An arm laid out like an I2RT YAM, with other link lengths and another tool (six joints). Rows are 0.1 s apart.
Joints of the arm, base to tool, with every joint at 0 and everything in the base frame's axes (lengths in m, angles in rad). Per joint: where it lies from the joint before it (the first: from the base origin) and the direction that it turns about. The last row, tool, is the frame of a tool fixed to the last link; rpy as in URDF.
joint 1: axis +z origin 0 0 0.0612
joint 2: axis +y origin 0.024 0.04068 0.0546
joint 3: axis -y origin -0.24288 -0.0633 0
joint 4: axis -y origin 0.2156 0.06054 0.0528
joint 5: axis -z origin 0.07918 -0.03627 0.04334
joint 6: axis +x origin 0.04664 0 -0.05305
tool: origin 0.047 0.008 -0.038 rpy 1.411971 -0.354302 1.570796
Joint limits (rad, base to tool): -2.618..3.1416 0..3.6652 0..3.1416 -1.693..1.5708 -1.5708..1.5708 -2.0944..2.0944
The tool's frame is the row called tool.
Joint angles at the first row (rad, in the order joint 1, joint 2, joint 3, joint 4, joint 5, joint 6):
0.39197 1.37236 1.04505 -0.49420 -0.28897 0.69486
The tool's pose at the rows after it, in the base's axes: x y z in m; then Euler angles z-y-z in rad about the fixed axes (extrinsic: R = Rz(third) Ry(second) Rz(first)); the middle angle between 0 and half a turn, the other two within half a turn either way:
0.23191 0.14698 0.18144 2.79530 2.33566 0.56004
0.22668 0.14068 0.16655 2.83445 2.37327 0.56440
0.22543 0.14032 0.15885 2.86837 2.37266 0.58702
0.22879 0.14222 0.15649 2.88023 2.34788 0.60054
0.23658 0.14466 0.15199 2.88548 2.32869 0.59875
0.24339 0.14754 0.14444 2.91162 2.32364 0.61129
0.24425 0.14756 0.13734 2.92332 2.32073 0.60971
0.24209 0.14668 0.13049 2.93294 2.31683 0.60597
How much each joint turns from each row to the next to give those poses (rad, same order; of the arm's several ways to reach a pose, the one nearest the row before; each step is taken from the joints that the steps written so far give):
-0.03929 -0.03395 -0.07361 0.00762 0.00038 0.01373
-0.02101 -0.00230 -0.06027 0.01944 -0.01298 0.01448
-0.00721 0.00421 -0.03738 0.03969 -0.02134 0.01071
-0.00232 0.00952 -0.01569 0.04808 -0.01604 0.00379
-0.00265 0.03128 -0.00645 0.05796 -0.00494 0.00841
-0.00266 0.04274 -0.00803 0.05573 -0.01297 0.01603
-0.00232 0.01258 -0.02744 0.04459 -0.00193 0.01218
-0.00152 -0.00114 -0.03854 0.04351 0.00000 0.01258

